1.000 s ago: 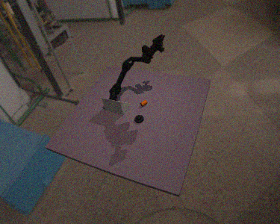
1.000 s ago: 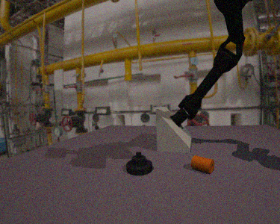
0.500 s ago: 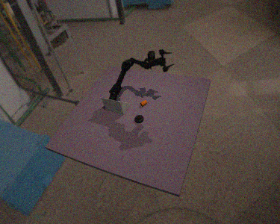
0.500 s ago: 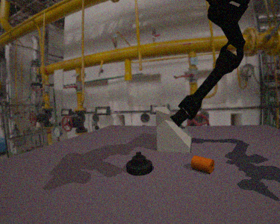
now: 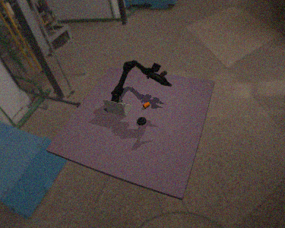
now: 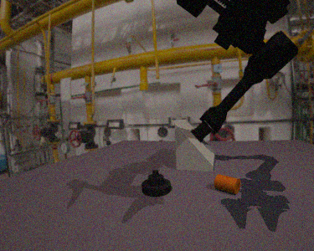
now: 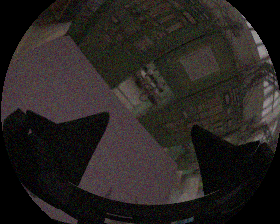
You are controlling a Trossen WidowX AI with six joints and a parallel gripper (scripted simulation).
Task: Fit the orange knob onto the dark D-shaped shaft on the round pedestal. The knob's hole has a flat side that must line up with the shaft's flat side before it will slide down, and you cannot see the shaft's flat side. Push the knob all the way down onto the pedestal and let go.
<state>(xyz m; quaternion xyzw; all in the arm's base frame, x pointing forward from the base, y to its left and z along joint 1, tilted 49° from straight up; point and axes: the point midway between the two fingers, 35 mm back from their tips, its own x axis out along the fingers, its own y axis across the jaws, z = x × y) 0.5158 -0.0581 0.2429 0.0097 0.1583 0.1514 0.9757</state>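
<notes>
The orange knob is 270 mm behind my gripper tip, 20 mm to the right of it and 300 mm below it. From my gripper tip the other things lie so: pedestal 230 mm behind, 210 mm to the right, 290 mm below.
</notes>
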